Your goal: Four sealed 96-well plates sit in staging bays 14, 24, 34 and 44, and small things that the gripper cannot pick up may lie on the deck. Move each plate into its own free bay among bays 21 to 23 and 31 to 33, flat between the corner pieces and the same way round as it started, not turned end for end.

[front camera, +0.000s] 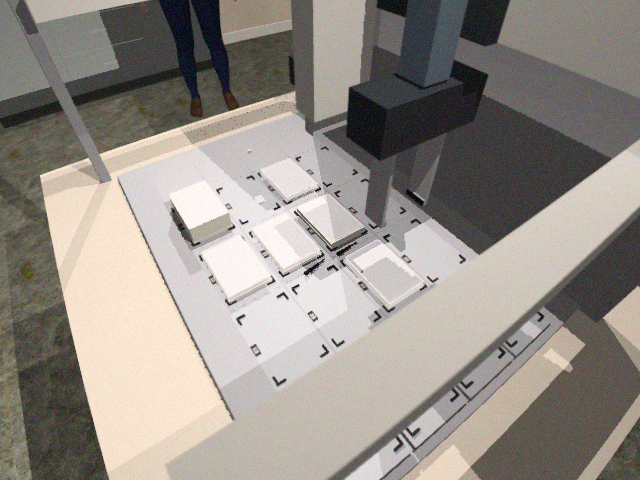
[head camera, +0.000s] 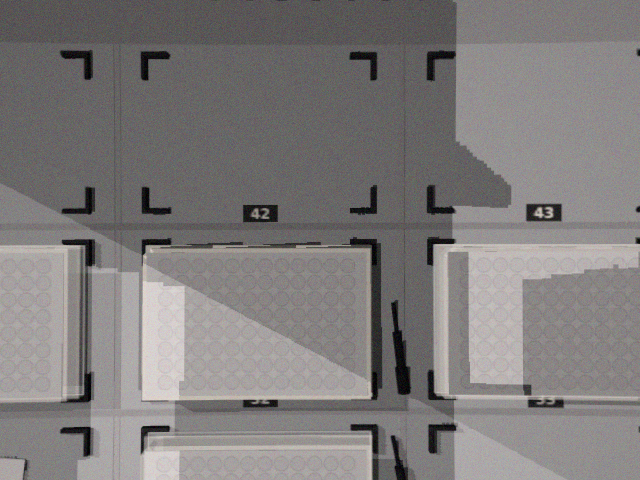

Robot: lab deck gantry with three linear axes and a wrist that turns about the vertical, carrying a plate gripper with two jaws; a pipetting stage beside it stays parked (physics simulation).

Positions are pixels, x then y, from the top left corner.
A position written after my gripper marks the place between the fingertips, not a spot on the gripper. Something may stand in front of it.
my gripper: front camera 396, 209; not seen in the head camera view (out of frame)
tall pale box: front camera 202, 214; not seen in the head camera view (out of frame)
